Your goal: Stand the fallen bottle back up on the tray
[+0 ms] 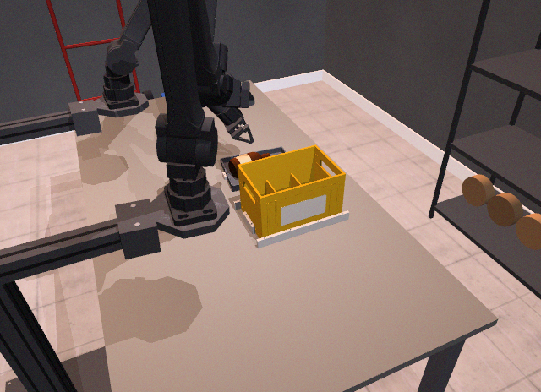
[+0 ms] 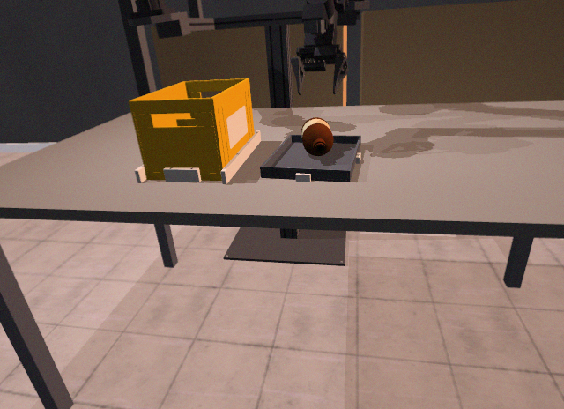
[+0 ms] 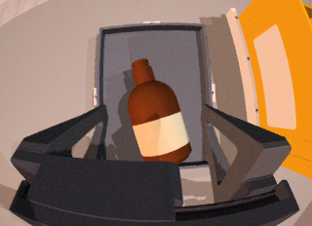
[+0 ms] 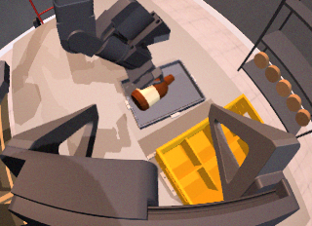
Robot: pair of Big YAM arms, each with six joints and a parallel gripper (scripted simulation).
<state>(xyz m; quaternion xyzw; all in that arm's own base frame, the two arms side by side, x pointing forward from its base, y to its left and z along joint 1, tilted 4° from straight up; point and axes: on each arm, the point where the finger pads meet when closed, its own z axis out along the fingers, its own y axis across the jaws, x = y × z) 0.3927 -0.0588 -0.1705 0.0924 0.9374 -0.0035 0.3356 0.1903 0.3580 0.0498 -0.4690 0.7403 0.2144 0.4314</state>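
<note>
My left hand is 30 mm short of the dark tray, 10 mm to the left of it and 140 mm above it. Also, from my left hand: yellow crate (280 mm to the right, 70 mm below); brown bottle (10 mm ahead, 110 mm below).
</note>
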